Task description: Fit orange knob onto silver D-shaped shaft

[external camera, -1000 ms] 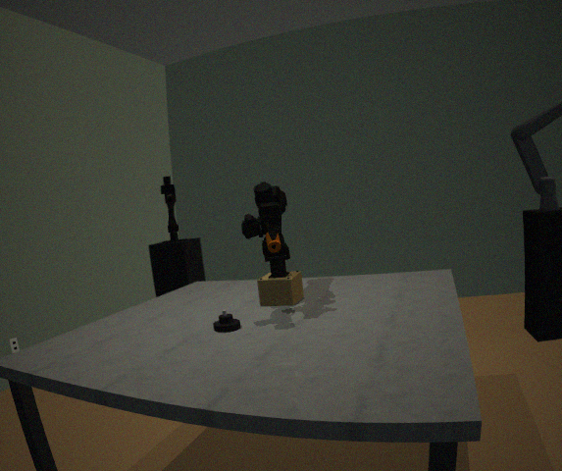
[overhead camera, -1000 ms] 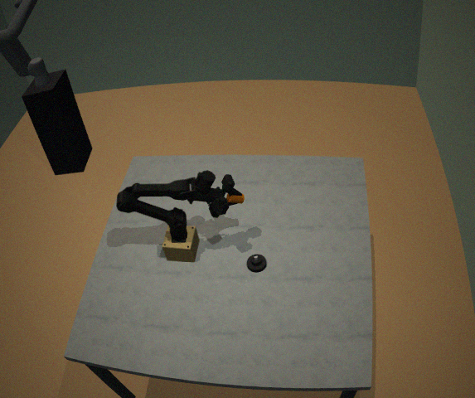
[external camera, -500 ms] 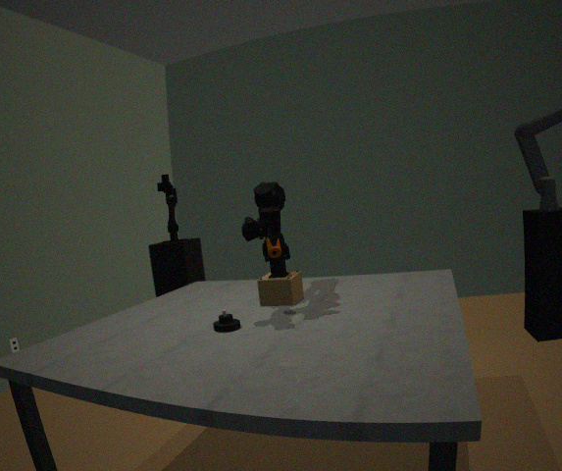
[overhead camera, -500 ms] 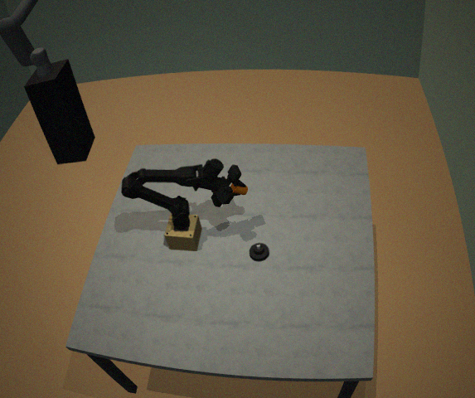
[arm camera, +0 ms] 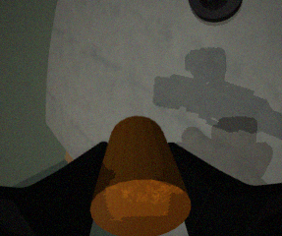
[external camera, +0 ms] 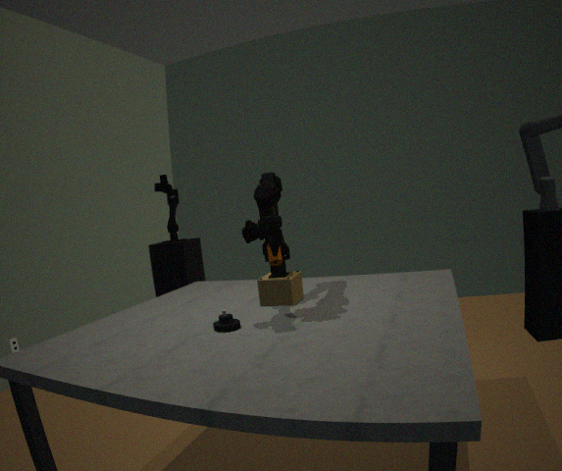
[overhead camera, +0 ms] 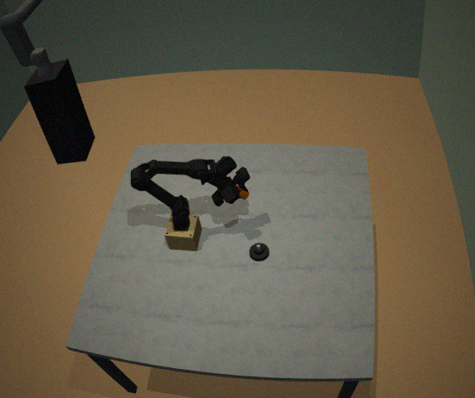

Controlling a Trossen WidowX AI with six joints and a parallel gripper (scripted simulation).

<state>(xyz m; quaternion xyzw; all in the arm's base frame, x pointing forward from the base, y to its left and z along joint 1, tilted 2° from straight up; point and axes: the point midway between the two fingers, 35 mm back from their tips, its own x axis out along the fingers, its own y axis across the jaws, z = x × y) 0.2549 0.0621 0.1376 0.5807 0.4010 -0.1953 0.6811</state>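
Right now the orange knob is 20 mm behind my gripper tip, 10 mm to the right of it and 30 mm above it. Round my gripper tip: round pedestal: 50 mm ahead, 170 mm to the right, 170 mm below.
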